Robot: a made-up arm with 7 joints. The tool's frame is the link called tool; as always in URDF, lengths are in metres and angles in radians. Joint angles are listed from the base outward. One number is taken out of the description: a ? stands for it. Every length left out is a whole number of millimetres.
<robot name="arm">
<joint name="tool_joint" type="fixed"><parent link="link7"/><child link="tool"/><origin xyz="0 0 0"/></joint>
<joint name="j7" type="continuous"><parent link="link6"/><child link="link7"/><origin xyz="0.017 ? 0" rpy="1.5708 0 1.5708"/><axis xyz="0 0 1"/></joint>
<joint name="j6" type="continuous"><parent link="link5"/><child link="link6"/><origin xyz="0.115 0 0" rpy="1.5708 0 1.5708"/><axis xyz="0 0 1"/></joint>
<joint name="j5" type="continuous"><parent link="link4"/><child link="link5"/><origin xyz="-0.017 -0.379 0" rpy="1.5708 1.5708 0"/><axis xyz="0 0 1"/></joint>
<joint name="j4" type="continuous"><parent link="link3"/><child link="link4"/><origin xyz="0.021 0.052 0" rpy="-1.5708 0 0"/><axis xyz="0 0 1"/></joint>
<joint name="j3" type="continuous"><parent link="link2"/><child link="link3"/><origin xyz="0.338 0 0" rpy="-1.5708 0 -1.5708"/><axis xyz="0 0 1"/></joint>
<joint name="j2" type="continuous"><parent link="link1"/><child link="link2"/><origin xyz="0 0.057 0" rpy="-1.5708 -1.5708 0"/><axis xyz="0 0 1"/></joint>
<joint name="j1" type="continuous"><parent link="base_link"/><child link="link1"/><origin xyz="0 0 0.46" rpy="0 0 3.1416"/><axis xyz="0 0 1"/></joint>
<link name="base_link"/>
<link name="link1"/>
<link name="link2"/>
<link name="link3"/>
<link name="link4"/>
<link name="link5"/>
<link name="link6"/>
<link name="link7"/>
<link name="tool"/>
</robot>
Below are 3 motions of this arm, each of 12 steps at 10 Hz.
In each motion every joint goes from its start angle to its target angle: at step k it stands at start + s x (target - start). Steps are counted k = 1, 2, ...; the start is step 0. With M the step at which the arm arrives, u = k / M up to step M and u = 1 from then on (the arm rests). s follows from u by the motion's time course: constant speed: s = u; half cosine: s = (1 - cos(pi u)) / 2; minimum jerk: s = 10 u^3 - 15 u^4 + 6 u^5.
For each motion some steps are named. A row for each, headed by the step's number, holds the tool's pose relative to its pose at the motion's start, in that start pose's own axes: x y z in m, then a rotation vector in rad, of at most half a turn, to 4 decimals.
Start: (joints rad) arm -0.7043 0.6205 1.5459 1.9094 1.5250 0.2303 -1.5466
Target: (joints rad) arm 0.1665 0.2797 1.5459 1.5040 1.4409 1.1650 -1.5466
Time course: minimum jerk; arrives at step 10
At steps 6, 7, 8, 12:
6: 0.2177 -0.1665 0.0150 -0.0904 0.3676 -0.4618
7: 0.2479 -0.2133 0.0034 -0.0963 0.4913 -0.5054
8: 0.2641 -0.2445 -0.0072 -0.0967 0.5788 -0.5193
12: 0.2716 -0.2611 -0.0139 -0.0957 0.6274 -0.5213

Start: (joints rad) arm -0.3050 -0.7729 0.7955 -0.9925 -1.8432 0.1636 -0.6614
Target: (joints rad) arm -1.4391 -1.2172 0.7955 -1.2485 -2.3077 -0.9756 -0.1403
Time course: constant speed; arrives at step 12
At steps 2, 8, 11, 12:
2: -0.0349 0.0315 0.0271 -0.1200 -0.3126 0.1616
8: -0.2073 0.1342 0.0389 -0.5393 -1.1412 0.9545
11: -0.3067 0.1579 -0.0022 -0.7625 -1.4540 1.4983
12: -0.3376 0.1586 -0.0203 -0.8348 -1.5370 1.6998

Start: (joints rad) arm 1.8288 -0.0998 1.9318 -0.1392 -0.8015 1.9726 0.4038
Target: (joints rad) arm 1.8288 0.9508 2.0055 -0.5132 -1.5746 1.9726 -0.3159
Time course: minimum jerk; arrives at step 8
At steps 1, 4, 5, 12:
1: 0.0030 -0.0119 0.0016 0.0166 0.0052 -0.0157
4: 0.1264 -0.3435 -0.0452 0.4141 0.3040 -0.4626
5: 0.1995 -0.4636 -0.1207 0.5133 0.5144 -0.6437
12: 0.2944 -0.5681 -0.2443 0.5476 0.8030 -0.8341

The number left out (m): 0.121
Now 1 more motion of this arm.
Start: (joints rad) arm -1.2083 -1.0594 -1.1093 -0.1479 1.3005 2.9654 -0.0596
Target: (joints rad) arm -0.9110 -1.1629 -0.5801 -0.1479 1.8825 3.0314 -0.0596
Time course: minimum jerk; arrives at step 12
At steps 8, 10, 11, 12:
8: -0.0274 -0.1593 -0.1552 -0.9690 -0.1259 0.2718
10: -0.0223 -0.2079 -0.1801 -1.1824 -0.1749 0.3094
11: -0.0209 -0.2167 -0.1839 -1.2196 -0.1843 0.3150
12: -0.0207 -0.2182 -0.1845 -1.2258 -0.1858 0.3159

